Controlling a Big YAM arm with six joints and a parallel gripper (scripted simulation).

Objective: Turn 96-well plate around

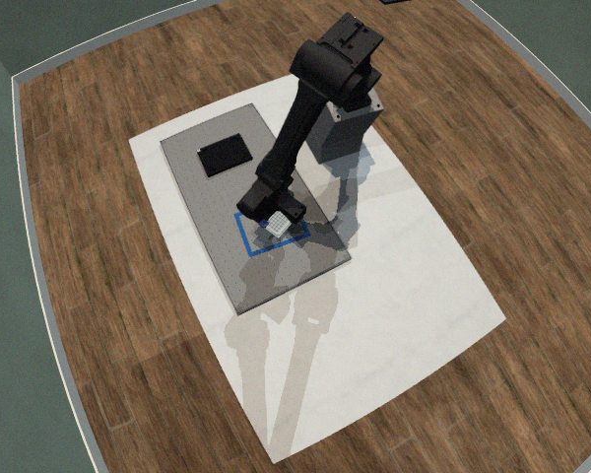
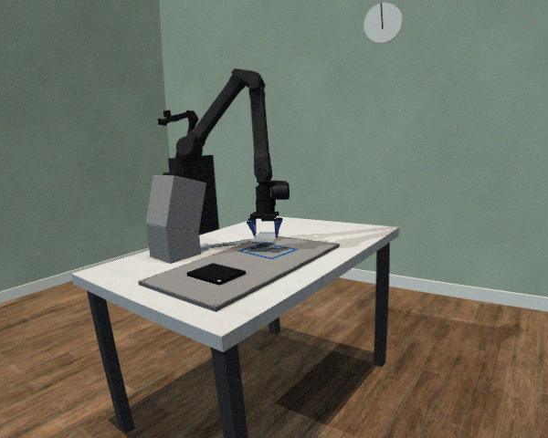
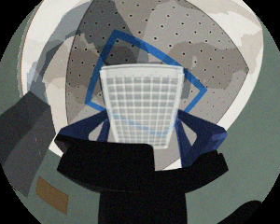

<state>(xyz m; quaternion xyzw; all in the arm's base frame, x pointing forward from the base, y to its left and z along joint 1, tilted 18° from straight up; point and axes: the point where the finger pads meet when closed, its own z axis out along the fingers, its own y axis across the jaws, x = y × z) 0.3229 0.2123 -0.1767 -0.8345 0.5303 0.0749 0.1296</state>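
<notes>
The black plate nest N1 is 40 mm ahead of my hand, 310 mm to the right of it and 50 mm below it. Round my hand: white A1 mark 110 mm ahead, 360 mm to the right, 50 mm below; white 96-well plate right at my hand.
</notes>
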